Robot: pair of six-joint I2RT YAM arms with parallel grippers.
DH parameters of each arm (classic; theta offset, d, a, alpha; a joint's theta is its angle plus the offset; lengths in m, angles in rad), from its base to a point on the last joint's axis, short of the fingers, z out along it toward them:
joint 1: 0 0.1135 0.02 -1.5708
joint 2: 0 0 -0.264 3.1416
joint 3: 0.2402 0 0.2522 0
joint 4: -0.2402 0 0.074 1.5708
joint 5: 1.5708 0 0 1.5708
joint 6: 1.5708 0.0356 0 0
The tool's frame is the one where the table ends.
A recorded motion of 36 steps. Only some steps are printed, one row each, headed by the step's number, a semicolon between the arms.
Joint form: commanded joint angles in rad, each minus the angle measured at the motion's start. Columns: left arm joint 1, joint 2, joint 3, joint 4, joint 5, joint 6; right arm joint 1, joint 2, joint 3, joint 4, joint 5, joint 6.
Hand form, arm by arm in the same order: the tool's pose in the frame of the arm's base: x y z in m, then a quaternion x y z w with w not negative. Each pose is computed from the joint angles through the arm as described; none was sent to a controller.
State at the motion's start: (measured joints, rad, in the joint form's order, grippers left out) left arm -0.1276 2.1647 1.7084 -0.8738 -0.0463 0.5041; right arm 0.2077 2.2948 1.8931 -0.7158 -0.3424 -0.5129
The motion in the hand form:
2: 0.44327 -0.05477 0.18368 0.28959 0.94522 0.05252 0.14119; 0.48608 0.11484 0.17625 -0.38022 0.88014 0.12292 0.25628
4: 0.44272 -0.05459 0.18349 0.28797 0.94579 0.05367 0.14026; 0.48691 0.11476 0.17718 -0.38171 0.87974 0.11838 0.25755
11: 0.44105 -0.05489 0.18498 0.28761 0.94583 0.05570 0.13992; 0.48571 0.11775 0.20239 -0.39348 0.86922 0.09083 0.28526
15: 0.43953 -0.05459 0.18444 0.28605 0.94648 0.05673 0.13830; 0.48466 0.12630 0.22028 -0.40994 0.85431 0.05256 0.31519
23: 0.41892 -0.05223 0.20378 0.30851 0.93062 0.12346 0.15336; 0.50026 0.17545 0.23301 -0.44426 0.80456 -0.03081 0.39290
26: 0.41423 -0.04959 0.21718 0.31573 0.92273 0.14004 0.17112; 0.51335 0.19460 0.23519 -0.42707 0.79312 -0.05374 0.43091
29: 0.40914 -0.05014 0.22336 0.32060 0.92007 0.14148 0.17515; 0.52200 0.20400 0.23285 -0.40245 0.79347 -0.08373 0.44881
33: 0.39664 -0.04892 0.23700 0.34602 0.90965 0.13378 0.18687; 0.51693 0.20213 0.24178 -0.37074 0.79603 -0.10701 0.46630
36: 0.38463 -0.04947 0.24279 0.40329 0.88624 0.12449 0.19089; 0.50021 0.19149 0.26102 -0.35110 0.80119 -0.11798 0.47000
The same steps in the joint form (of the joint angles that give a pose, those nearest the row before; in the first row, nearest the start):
2: 0.0003 -0.0064 0.0311 0.0194 -0.0089 -0.0286; 0.0009 0.0261 0.0489 0.0025 0.0079 -0.0117
4: 0.0003 -0.0079 0.0280 0.0193 -0.0119 -0.0316; 0.0009 0.0277 0.0551 0.0010 0.0156 -0.0163
11: -0.0012 -0.0155 0.0219 0.0178 -0.0166 -0.0332; 0.0101 -0.0137 0.0734 0.0041 0.0569 -0.0393
15: -0.0013 -0.0202 0.0128 0.0193 -0.0196 -0.0362; 0.0315 -0.0444 0.0780 0.0407 0.1196 -0.0715
23: -0.0120 -0.1380 -0.0991 0.0729 -0.1389 0.0296; 0.1251 0.0198 0.1849 0.1896 0.2747 -0.1344
26: -0.0090 -0.1826 -0.1177 0.0930 -0.1592 0.0603; 0.1542 0.0858 0.2786 0.2523 0.3362 -0.1101
29: -0.0120 -0.2088 -0.1315 0.0899 -0.1592 0.0696; 0.1696 0.1335 0.3372 0.2892 0.4174 -0.0870
33: -0.0105 -0.2731 -0.1682 0.0868 -0.1271 0.1229; 0.1742 0.0877 0.2747 0.3506 0.4864 -0.0548
36: -0.0120 -0.3251 -0.2142 0.0914 -0.0811 0.2391; 0.1697 -0.0165 0.1674 0.3645 0.5203 -0.0333

